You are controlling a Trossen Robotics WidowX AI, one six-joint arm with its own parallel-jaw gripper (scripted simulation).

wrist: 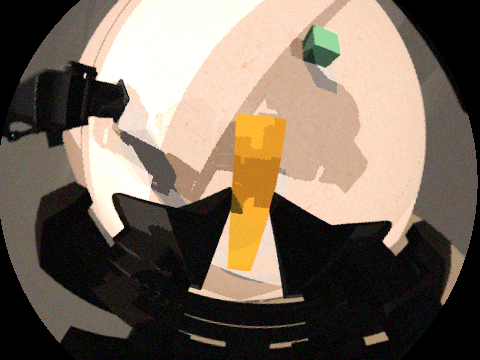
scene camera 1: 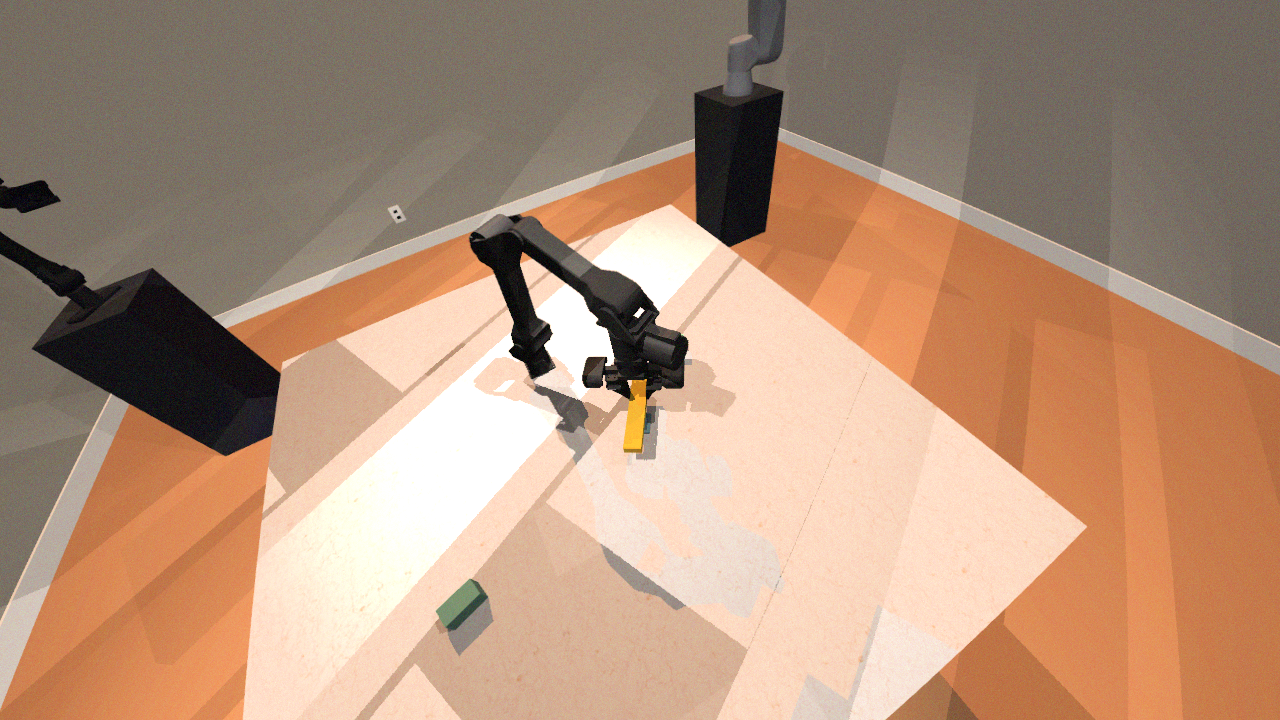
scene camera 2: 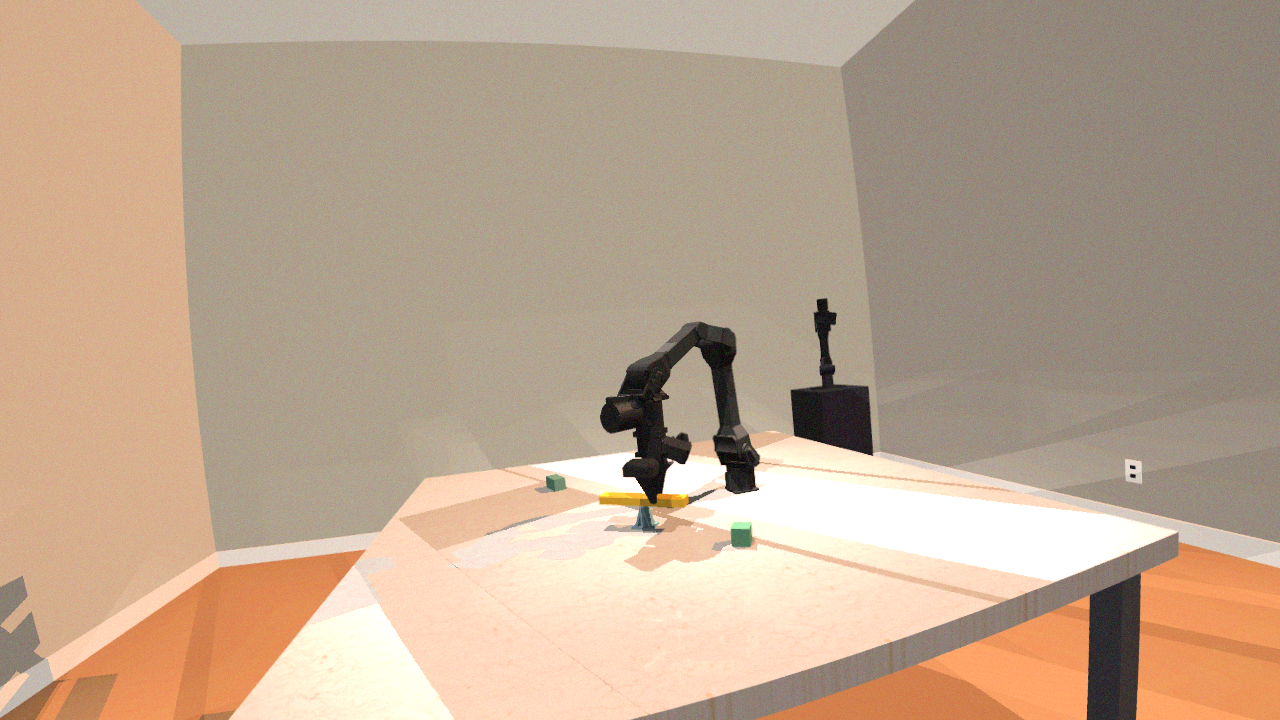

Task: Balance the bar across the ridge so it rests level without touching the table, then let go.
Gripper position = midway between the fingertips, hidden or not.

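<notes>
Yellow bar (scene camera 1: 634,433), (scene camera 2: 638,499) and (wrist: 258,139). Gripper (scene camera 2: 656,501), (scene camera 1: 638,397) and (wrist: 251,194), carrying the bar.
</notes>
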